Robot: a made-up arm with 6 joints. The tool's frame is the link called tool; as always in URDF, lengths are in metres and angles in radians. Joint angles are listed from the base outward.
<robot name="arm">
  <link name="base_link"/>
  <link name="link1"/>
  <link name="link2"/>
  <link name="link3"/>
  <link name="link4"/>
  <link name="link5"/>
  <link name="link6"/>
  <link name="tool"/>
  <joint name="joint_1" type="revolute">
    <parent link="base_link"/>
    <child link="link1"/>
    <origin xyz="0 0 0.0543" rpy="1.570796 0 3.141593"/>
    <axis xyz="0 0 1"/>
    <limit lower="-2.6" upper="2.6"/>
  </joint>
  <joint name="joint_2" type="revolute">
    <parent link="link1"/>
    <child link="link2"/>
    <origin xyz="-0.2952 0.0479 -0.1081" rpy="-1.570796 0 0"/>
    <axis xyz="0 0 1"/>
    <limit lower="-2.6" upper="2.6"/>
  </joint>
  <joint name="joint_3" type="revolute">
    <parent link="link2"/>
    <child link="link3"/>
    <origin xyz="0.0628 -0.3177 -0.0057" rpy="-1.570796 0 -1.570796"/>
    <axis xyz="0 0 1"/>
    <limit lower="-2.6" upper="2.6"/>
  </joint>
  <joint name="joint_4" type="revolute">
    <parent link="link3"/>
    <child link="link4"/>
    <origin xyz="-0.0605 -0.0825 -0.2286" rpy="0 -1.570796 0"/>
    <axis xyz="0 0 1"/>
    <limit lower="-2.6" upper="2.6"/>
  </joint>
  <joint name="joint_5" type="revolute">
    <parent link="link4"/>
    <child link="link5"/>
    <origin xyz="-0.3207 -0.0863 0.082" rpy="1.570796 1.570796 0"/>
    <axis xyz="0 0 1"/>
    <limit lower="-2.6" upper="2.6"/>
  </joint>
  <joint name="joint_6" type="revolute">
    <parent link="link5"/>
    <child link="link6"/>
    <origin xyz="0.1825 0.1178 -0.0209" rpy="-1.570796 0 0"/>
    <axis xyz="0 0 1"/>
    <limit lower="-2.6" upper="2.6"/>
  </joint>
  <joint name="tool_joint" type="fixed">
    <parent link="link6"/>
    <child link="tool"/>
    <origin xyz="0.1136 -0.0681 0.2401" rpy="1.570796 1.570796 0"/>
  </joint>
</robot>
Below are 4 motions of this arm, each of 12 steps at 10 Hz.
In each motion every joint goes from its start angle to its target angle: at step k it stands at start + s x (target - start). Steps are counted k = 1, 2, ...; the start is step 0. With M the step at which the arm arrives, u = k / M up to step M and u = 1 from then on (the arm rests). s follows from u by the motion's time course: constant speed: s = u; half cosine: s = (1 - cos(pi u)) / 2; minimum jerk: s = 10 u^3 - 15 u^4 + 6 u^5.
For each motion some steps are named. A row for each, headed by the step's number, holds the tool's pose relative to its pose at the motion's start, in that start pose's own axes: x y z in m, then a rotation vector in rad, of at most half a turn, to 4 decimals.
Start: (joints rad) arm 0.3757 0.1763 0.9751 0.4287 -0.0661 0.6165
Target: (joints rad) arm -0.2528 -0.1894 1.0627 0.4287 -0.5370 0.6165
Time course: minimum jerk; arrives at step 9
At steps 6, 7, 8, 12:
6: 0.3246 -0.1503 -0.0999 -0.3036 0.4086 -0.7583
7: 0.3697 -0.2130 -0.1254 -0.3404 0.4747 -0.8944
8: 0.3891 -0.2474 -0.1381 -0.3567 0.5067 -0.9612
12: 0.3923 -0.2537 -0.1403 -0.3595 0.5123 -0.9731

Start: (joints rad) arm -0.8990 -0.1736 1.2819 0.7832 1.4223 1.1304
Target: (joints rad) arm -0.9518 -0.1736 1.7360 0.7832 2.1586 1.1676
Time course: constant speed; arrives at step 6
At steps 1, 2, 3, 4, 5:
1: -0.0262 -0.0558 -0.0498 -0.0134 -0.1285 0.1243
2: -0.0388 -0.1169 -0.1027 -0.0190 -0.2570 0.2487
3: -0.0370 -0.1807 -0.1574 -0.0164 -0.3855 0.3728
4: -0.0201 -0.2446 -0.2128 -0.0055 -0.5139 0.4961
5: 0.0117 -0.3058 -0.2677 0.0142 -0.6421 0.6181

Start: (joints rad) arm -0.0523 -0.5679 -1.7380 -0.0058 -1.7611 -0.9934
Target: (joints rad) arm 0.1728 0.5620 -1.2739 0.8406 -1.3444 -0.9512
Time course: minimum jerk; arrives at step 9
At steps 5, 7, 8, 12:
5: 0.0349 -0.2996 0.0747 -0.1776 -0.0404 0.3745
7: 0.0135 -0.4402 0.1849 -0.3270 0.0722 0.5513
8: 0.0068 -0.4630 0.2131 -0.3593 0.1065 0.5797
12: 0.0055 -0.4667 0.2183 -0.3651 0.1129 0.5844

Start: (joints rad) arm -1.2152 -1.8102 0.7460 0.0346 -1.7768 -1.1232
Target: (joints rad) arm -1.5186 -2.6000 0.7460 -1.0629 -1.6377 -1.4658
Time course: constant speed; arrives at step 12
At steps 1, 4, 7, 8, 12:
1: 0.0355 -0.0446 -0.0830 -0.1147 -0.0305 -0.0100
4: 0.1411 -0.2275 -0.2676 -0.4681 -0.0951 -0.0543
7: 0.2268 -0.4481 -0.3449 -0.8308 -0.1249 -0.1208
8: 0.2482 -0.5213 -0.3471 -0.9529 -0.1285 -0.1481
12: 0.2951 -0.7680 -0.2596 -1.4429 -0.1198 -0.2828

